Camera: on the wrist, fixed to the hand. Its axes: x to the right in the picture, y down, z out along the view.
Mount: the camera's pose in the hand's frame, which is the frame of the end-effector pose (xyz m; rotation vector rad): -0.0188 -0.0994 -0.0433 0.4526 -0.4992 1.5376
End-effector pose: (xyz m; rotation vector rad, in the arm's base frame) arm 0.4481 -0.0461 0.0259 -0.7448 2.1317 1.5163
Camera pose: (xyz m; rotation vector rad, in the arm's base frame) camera 0.5248 -0.1098 -0.0207 -1.5817 -2.3669 -1.2882
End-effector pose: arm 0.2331 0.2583 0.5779 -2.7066 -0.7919 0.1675
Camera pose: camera 0.1757 0.3158 0.6521 -2.1764 1.2252 1.1539
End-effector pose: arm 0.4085 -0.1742 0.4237 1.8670 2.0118 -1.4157
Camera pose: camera 0.3554 -0.1463 0.5159 1.9437 -0.1936 -1.4285
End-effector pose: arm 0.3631 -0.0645 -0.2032 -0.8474 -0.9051 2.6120
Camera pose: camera 0.4083 0.0260 -0.1599 0.4343 -0.3402 -1.9281
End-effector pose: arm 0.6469 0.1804 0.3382 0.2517 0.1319 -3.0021
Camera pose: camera 0.6591 0.2851 0.3065 -0.2701 -0.5341 -1.4364
